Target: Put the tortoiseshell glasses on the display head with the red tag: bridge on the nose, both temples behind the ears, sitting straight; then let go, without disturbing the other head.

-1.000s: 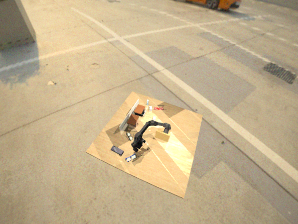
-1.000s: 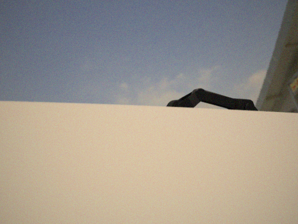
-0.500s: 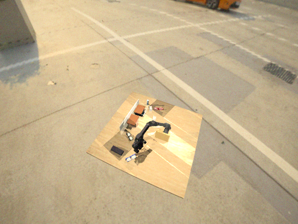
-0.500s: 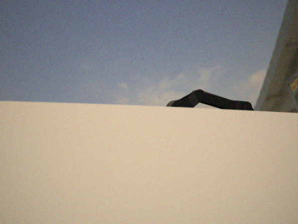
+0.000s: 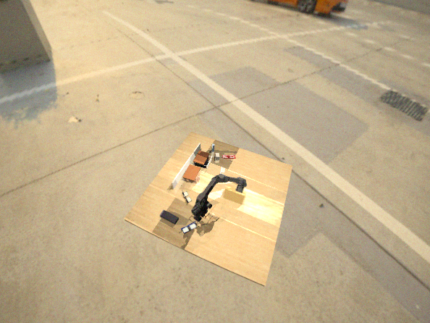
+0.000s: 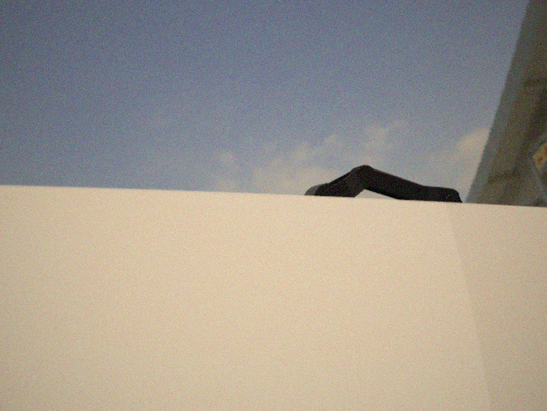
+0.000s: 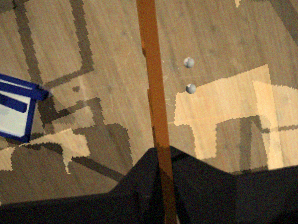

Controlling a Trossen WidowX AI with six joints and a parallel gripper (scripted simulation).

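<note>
Right now my gripper tip is 8 cm short of the grey cylinder, 10 cm to the left of it and 4 cm above it. Also, from my gripper tip: dark case (28 cm ahead, 10 cm to the left, 4 cm below); then white upright panel (36 cm ahead, 49 cm to the right, 1 cm below).
</note>
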